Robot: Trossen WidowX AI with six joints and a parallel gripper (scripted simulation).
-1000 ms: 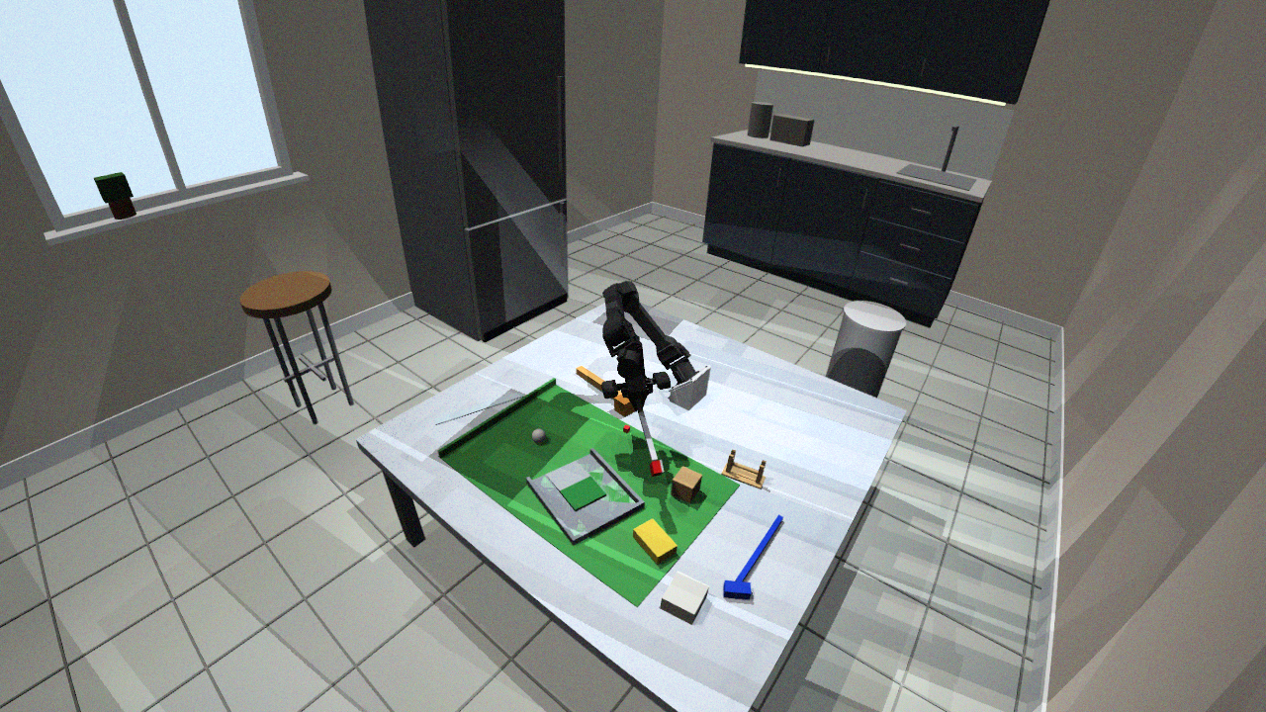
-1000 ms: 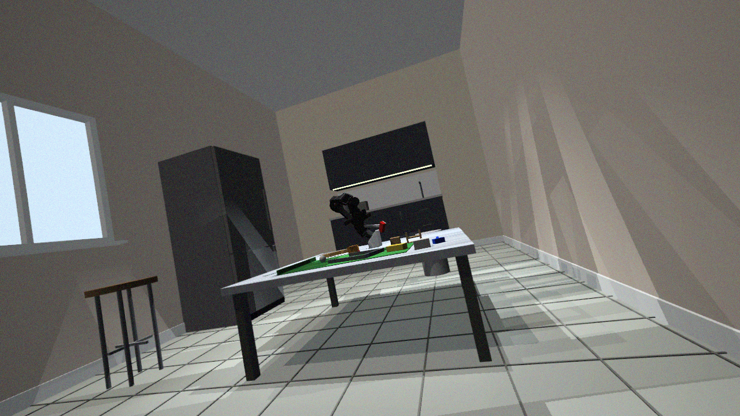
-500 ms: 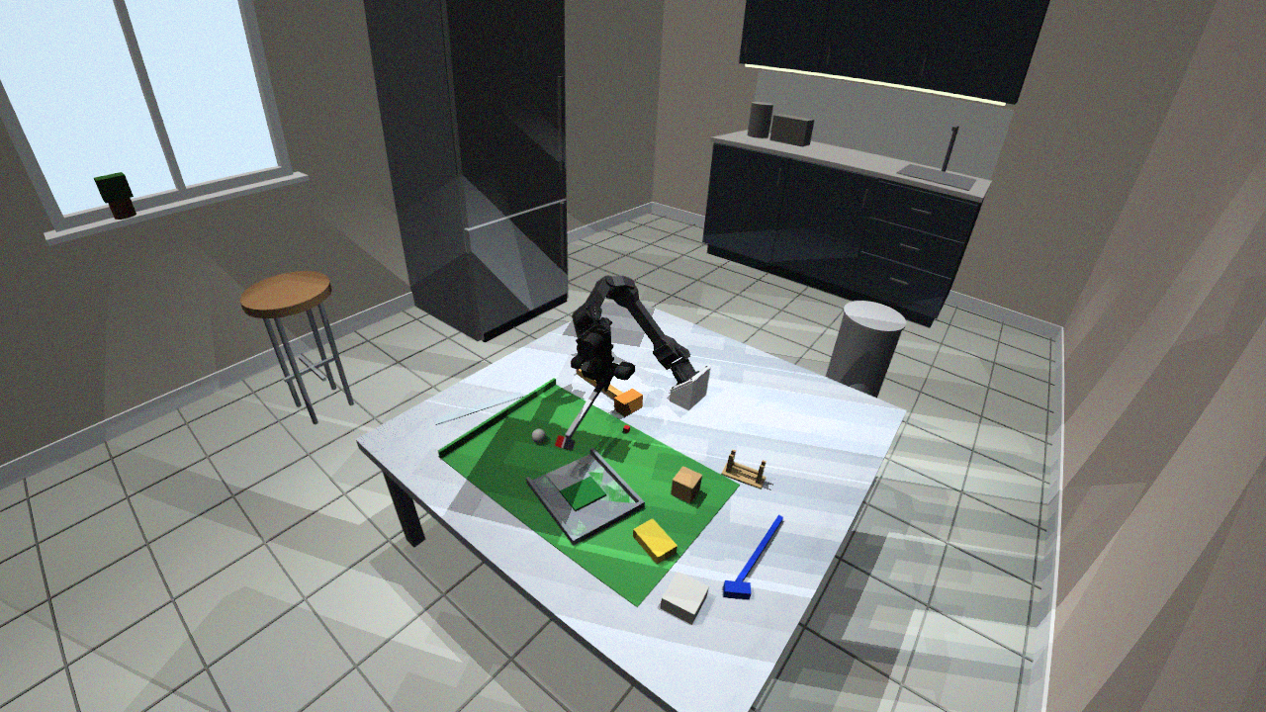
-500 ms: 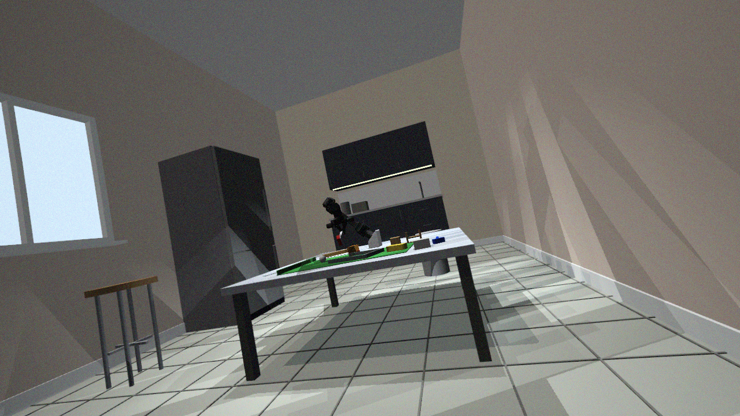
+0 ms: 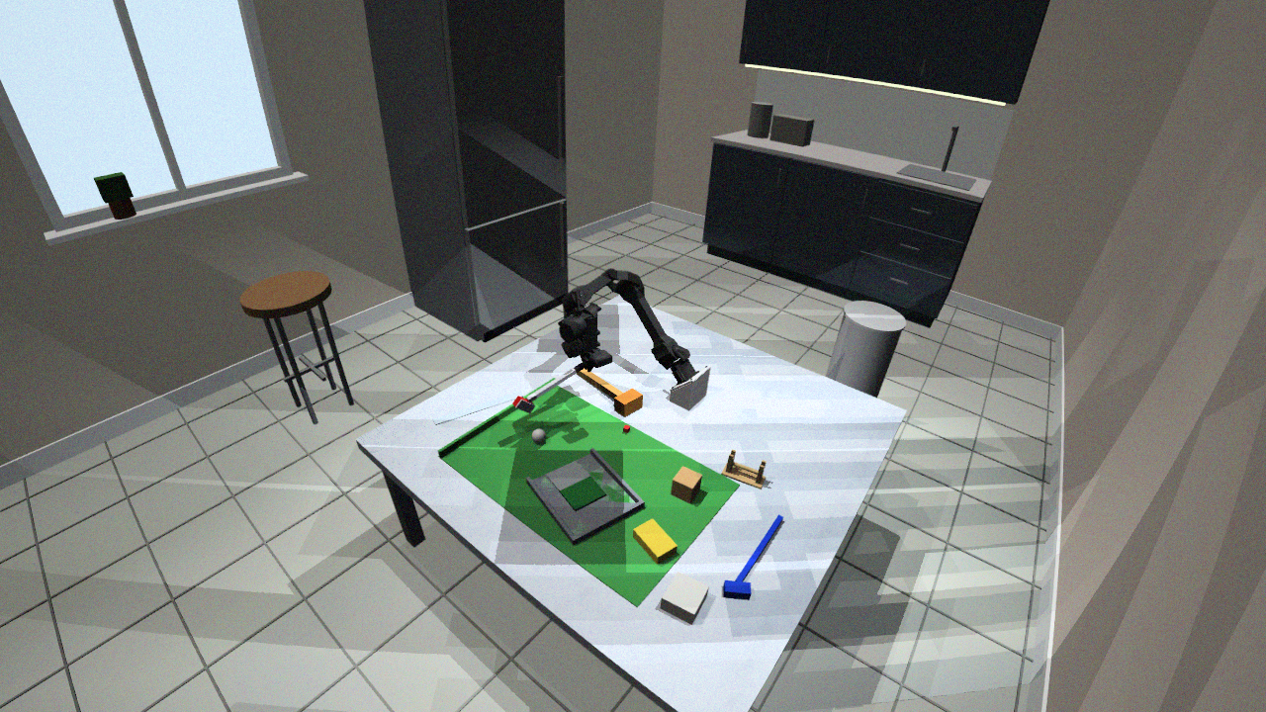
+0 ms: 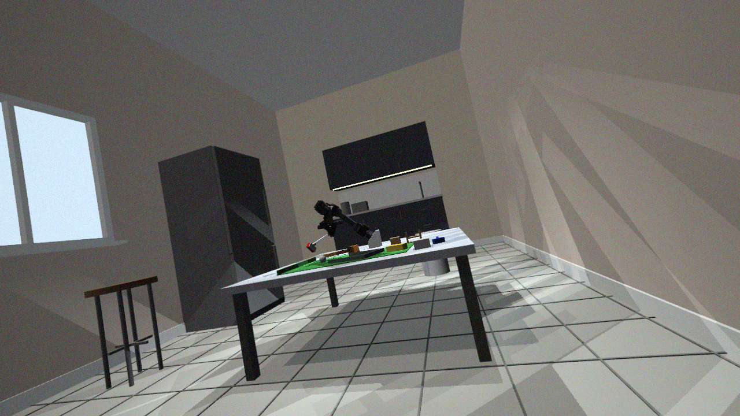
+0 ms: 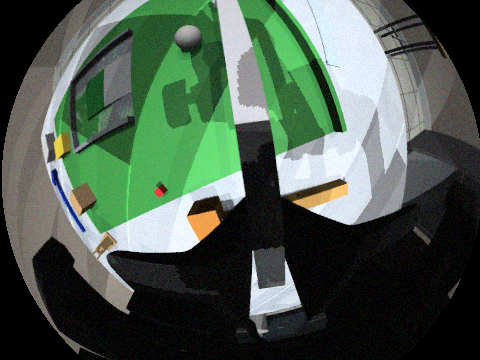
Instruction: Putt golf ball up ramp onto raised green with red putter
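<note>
The small red marker is 17 cm to the left of my gripper tip and 13 cm below it. The rest, counted from my gripper tip: brown cube: 46 cm to the left, 11 cm below, 6 cm ahead; then white golf ball: 22 cm ahead, 12 cm below, 3 cm to the left; then yellow block: 52 cm to the left, 25 cm ahead, 13 cm below.
</note>
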